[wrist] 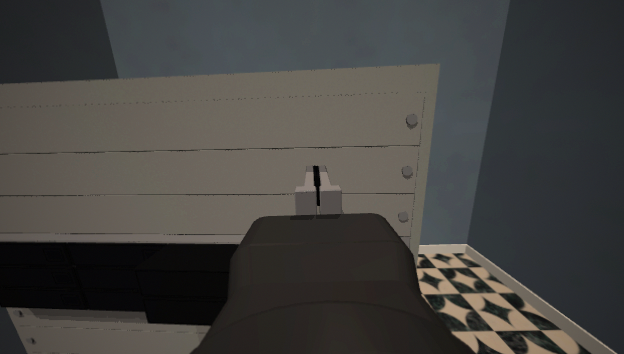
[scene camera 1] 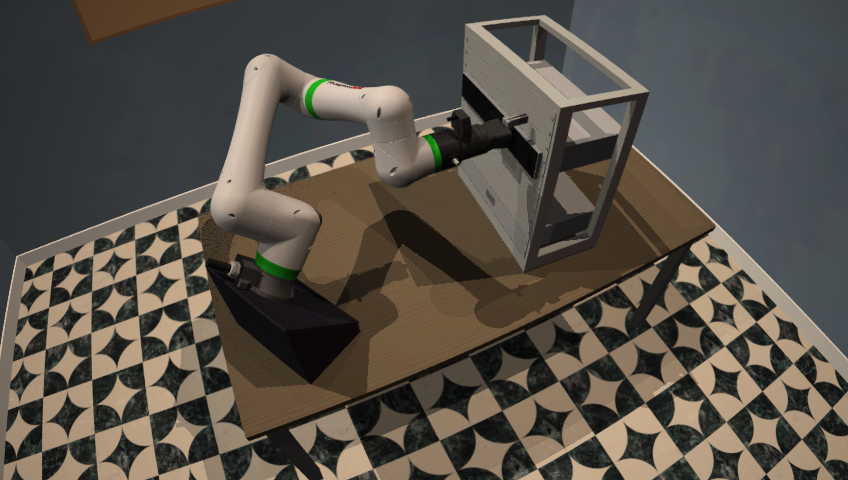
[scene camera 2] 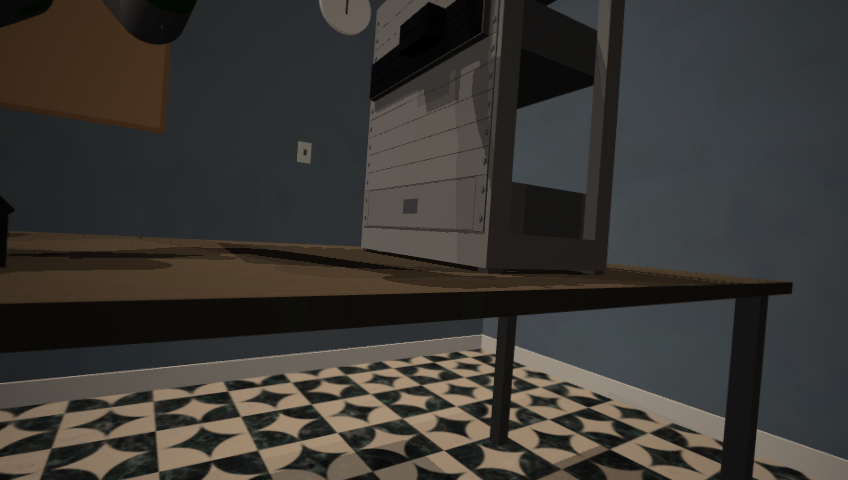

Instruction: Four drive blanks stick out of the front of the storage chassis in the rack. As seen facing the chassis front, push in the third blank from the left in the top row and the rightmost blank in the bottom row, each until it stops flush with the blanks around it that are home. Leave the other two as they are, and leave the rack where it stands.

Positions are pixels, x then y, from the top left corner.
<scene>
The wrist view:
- my gripper: 316, 178
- grey rack: 131, 195
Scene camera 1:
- my gripper: 526, 117
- grey rack: 523, 190
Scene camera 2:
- grey rack: 445, 89
</scene>
